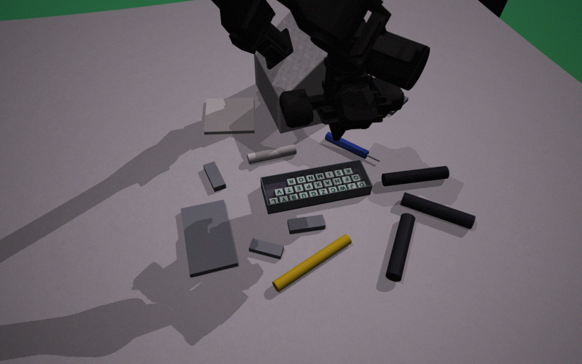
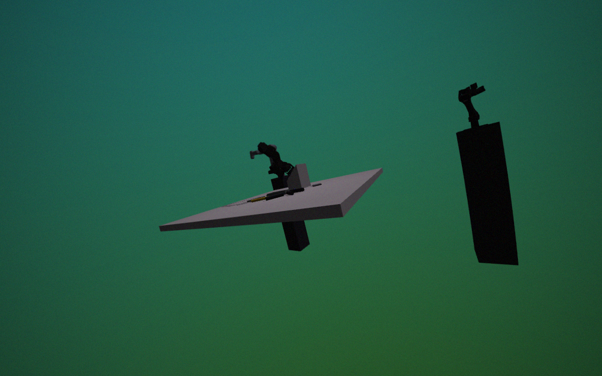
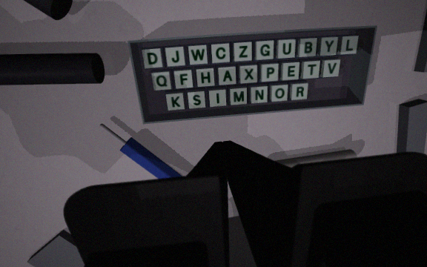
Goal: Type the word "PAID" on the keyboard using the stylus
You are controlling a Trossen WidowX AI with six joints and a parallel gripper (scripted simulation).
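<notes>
The stylus lies 90 mm below my gripper tip, 70 mm to the left of it and 40 mm behind it. Round my gripper tip: yellow cylinder: 180 mm ahead, 90 mm below, 70 mm to the right; grey slab: 200 mm behind, 160 mm to the left, 90 mm below; pale cylinder: 100 mm to the right, 90 mm below, 70 mm behind.
</notes>
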